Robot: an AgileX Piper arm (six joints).
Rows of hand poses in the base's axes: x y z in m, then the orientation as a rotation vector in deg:
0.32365 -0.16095 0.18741 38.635 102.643 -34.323
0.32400 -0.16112 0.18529 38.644 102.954 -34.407
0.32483 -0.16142 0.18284 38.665 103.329 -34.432
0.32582 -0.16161 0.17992 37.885 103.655 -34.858
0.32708 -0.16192 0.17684 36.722 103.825 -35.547
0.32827 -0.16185 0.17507 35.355 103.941 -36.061
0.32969 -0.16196 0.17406 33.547 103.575 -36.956
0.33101 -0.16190 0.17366 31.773 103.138 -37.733
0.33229 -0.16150 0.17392 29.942 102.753 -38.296
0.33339 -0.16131 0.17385 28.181 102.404 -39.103
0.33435 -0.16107 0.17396 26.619 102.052 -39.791
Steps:
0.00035 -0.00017 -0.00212 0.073 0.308 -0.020
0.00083 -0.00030 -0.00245 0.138 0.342 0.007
0.00099 -0.00019 -0.00292 -0.520 0.491 0.355
0.00126 -0.00031 -0.00308 -0.923 0.478 0.474
0.00119 0.00007 -0.00177 -0.941 0.385 0.696
0.00142 -0.00011 -0.00101 -1.563 0.141 0.777
0.00132 0.00006 -0.00040 -1.503 0.050 0.806
0.00128 0.00040 0.00026 -1.387 0.042 0.955
0.00110 0.00019 -0.00007 -1.483 0.170 0.777
0.00096 0.00024 0.00011 -1.314 0.117 0.700

